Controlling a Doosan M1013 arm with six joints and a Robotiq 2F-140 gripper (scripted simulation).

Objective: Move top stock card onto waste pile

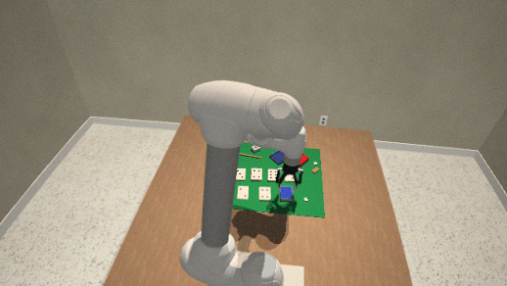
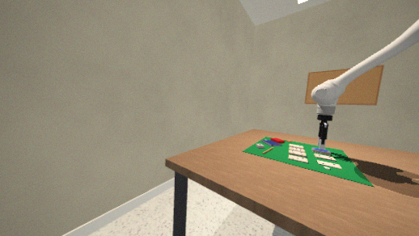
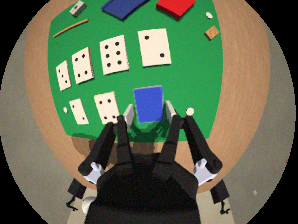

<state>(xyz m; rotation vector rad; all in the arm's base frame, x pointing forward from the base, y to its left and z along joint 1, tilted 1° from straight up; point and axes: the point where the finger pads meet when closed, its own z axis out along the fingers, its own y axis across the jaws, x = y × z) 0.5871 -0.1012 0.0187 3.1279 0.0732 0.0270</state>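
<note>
Right now my hand is 24 cm to the right of the face-up card, 6 cm above it and 1 cm past it. Also, from my hand: green mat 14 cm ahead, 9 cm to the left, 7 cm below; red block 28 cm ahead, 9 cm to the right, 5 cm below; pencil 28 cm ahead, 24 cm to the left, 6 cm below.
</note>
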